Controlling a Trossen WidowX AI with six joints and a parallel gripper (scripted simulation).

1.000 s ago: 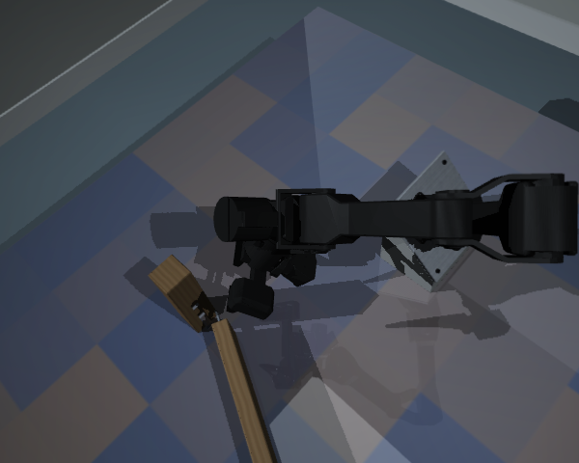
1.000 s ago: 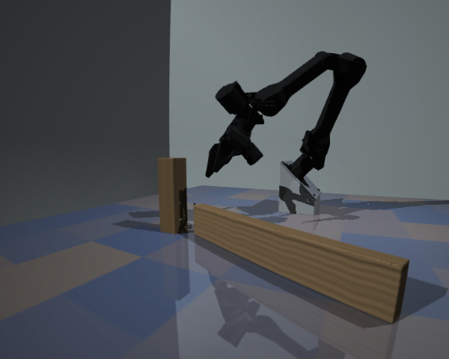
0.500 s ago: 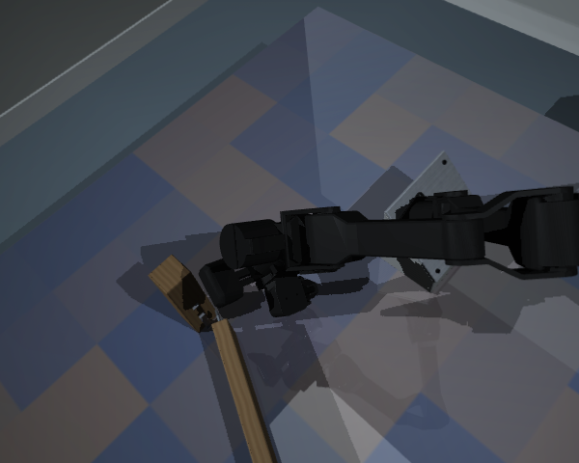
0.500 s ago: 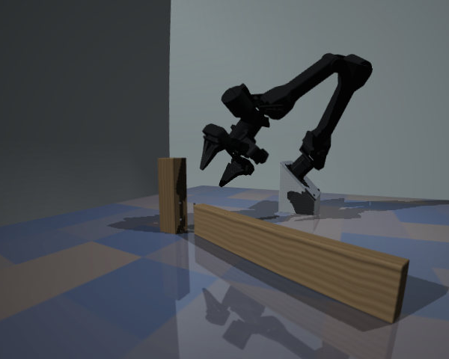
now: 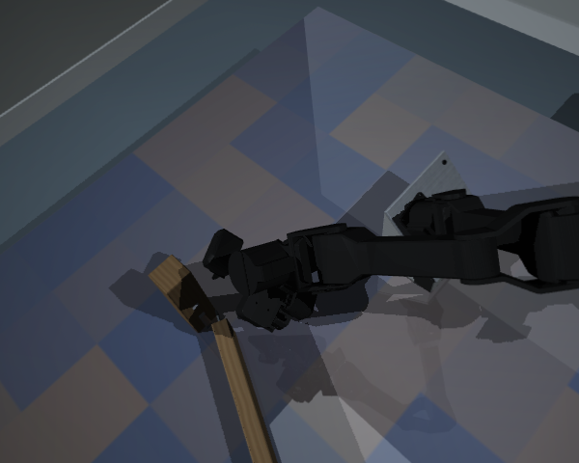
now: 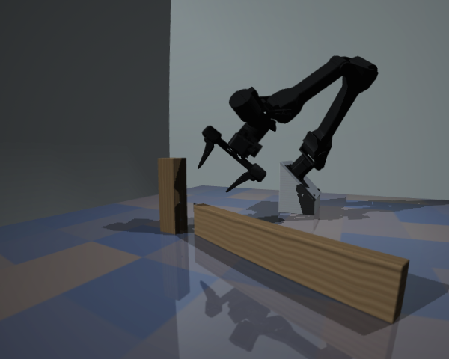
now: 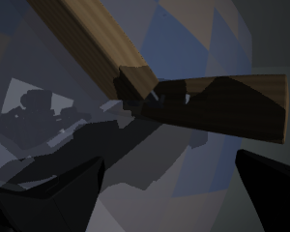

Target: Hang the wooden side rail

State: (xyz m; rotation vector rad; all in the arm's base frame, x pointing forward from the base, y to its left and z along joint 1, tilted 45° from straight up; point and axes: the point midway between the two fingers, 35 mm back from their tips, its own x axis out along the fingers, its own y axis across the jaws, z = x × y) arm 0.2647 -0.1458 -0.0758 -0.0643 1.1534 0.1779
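My gripper tip is now 80 mm to the left of the wooden headboard post, 50 mm short of it and 40 mm above it.
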